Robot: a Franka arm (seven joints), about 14 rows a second.
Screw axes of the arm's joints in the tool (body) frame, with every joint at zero. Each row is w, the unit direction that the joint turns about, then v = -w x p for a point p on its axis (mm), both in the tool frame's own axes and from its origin. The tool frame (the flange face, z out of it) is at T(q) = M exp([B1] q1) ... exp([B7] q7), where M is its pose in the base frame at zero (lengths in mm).
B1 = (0, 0, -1, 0, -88, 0)
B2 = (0, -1, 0, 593, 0, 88)
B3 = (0, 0, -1, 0, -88, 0)
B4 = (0, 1, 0, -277, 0, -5.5)
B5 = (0, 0, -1, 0, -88, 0)
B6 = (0, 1, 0, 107, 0, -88)
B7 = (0, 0, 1, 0, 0, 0)
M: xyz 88 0 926 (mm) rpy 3.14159 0 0 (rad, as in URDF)
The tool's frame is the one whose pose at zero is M.
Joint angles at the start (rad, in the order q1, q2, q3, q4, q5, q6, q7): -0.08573, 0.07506, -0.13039, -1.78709, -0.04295, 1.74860, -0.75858
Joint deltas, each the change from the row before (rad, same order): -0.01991, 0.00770, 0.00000, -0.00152, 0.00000, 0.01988, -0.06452; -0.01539, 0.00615, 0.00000, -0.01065, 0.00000, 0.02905, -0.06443; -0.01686, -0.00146, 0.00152, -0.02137, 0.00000, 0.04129, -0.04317; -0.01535, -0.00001, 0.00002, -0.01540, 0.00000, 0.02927, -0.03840; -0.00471, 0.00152, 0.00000, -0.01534, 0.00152, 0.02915, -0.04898; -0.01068, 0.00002, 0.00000, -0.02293, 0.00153, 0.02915, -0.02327; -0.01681, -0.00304, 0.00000, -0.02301, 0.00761, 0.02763, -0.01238; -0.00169, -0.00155, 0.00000, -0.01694, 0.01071, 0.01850, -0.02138; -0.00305, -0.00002, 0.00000, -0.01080, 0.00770, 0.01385, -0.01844; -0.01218, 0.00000, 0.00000, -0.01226, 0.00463, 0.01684, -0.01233; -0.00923, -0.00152, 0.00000, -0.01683, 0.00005, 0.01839, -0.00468; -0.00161, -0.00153, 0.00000, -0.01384, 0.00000, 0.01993, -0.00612
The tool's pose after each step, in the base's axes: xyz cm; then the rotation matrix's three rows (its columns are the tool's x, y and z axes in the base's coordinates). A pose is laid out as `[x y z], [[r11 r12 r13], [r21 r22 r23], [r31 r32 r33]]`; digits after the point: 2 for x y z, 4 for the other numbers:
[55.96 -13.65 49.12], [[0.8207 0.5604 -0.1113], [0.5611 -0.8273 -0.0276], [-0.1075 -0.0398 -0.9934]]
[56.01 -14.55 48.50], [[0.7926 0.6015 -0.0999], [0.6019 -0.7981 -0.0294], [-0.0975 -0.0368 -0.9946]]
[55.89 -15.43 47.90], [[0.7763 0.6254 -0.0796], [0.6250 -0.7800 -0.0328], [-0.0826 -0.0243 -0.9963]]
[55.72 -16.30 47.42], [[0.7618 0.6444 -0.0667], [0.6436 -0.7645 -0.0351], [-0.0736 -0.0162 -0.9972]]
[55.73 -16.56 46.85], [[0.7329 0.6782 -0.0546], [0.6773 -0.7348 -0.0367], [-0.0650 -0.0101 -0.9978]]
[55.47 -17.12 46.01], [[0.7242 0.6878 -0.0486], [0.6869 -0.7258 -0.0362], [-0.0601 -0.0072 -0.9982]]
[55.04 -17.95 45.33], [[0.7292 0.6832 -0.0396], [0.6825 -0.7302 -0.0302], [-0.0496 -0.0050 -0.9988]]
[54.90 -17.94 44.78], [[0.7186 0.6947 -0.0336], [0.6944 -0.7193 -0.0213], [-0.0390 -0.0080 -0.9992]]
[54.80 -18.04 44.39], [[0.7100 0.7036 -0.0286], [0.7035 -0.7106 -0.0154], [-0.0311 -0.0092 -0.9995]]
[54.53 -18.66 43.96], [[0.7113 0.7025 -0.0230], [0.7024 -0.7117 -0.0124], [-0.0251 -0.0073 -0.9997]]
[54.20 -19.12 43.42], [[0.7145 0.6993 -0.0202], [0.6992 -0.7148 -0.0129], [-0.0235 -0.0049 -0.9997]]
[54.09 -19.18 43.04], [[0.7113 0.7027 -0.0129], [0.7026 -0.7115 -0.0152], [-0.0199 0.0017 -0.9998]]

